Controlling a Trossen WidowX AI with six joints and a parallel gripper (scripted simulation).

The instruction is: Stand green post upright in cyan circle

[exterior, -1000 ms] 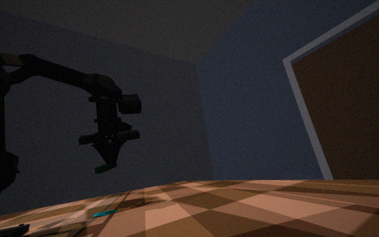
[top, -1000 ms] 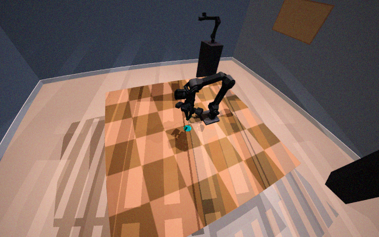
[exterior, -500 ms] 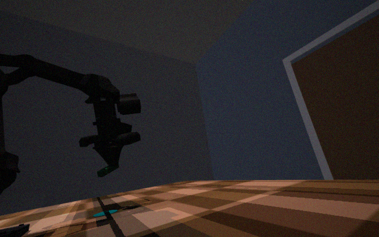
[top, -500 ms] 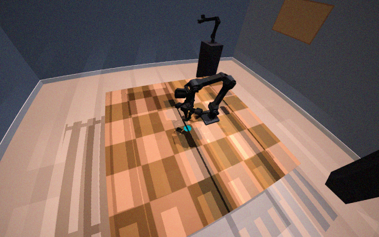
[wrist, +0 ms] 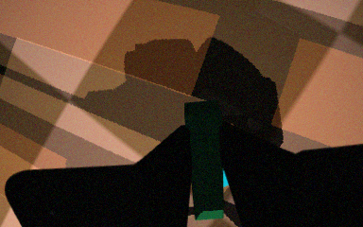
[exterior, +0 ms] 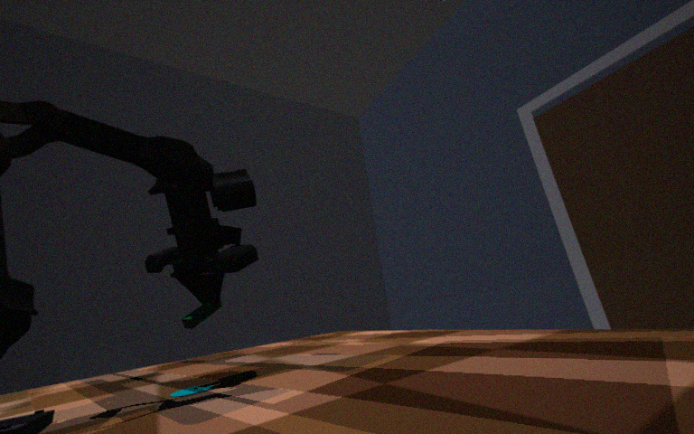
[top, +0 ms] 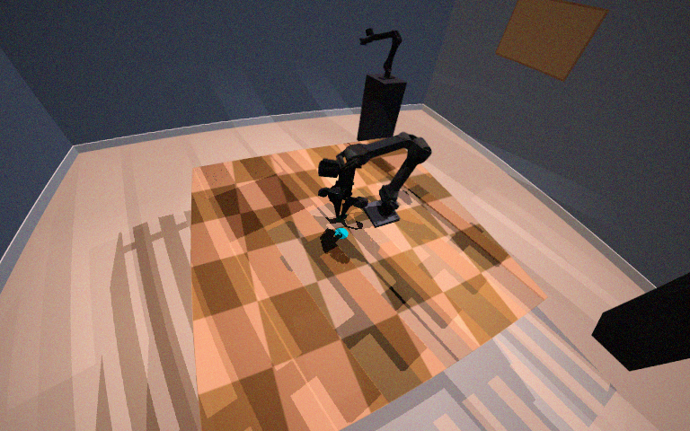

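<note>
The cyan circle lies 3 cm behind my gripper tip, 1 cm to the right of it and 12 cm below it. Round my gripper tip: green post 2 cm behind, 1 cm to the right, 1 cm below.
</note>
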